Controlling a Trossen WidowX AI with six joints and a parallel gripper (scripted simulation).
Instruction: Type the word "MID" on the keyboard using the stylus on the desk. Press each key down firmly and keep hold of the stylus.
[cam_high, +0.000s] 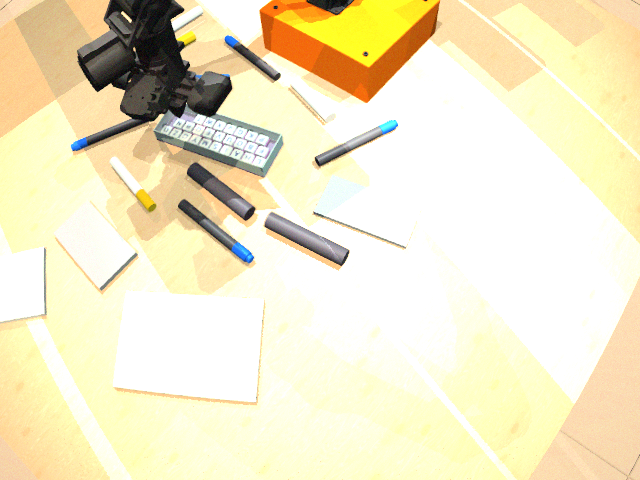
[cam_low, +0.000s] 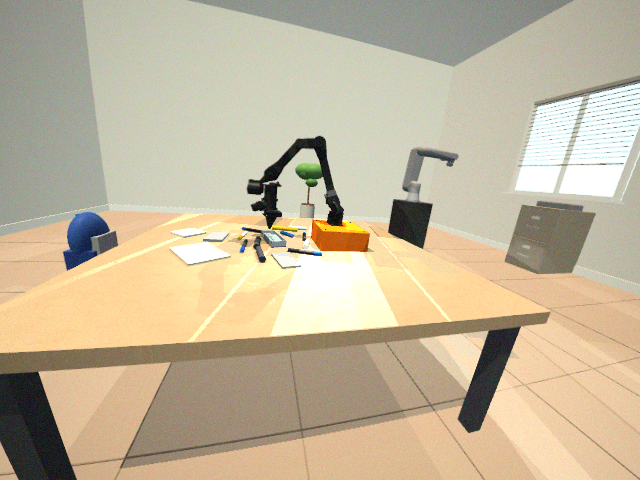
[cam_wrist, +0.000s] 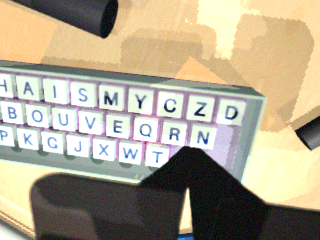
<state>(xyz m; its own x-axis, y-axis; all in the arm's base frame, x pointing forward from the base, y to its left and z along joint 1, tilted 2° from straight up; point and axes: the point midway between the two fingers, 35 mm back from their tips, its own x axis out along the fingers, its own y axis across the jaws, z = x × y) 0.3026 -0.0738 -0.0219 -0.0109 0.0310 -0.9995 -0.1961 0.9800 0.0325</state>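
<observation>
Now: the blue stylus 80 mm behind my gripper tip, 70 mm to the right of it and 40 mm below it. The rest, counted from my gripper tip: yellow pen 160 mm to the right, 100 mm behind, 30 mm below; yellow-tipped pen 120 mm ahead, 40 mm below, 10 mm to the left.
</observation>
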